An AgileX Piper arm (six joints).
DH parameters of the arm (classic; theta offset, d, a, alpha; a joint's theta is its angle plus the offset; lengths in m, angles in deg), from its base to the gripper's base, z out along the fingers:
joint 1: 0 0.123 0 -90
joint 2: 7.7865 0 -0.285 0
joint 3: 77.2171 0 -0.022 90
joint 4: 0 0.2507 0 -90
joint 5: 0 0 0 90
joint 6: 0 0.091 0 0
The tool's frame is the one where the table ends.
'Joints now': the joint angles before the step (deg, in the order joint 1, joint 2, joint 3, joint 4, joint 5, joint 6). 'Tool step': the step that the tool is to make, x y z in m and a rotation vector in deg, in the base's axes. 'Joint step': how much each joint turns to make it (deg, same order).
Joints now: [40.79, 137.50, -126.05, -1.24, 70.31, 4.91]
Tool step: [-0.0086, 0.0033, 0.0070, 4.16, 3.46, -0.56]
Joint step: [0.00, -1.57, 1.48, 5.46, -0.01, -0.05]
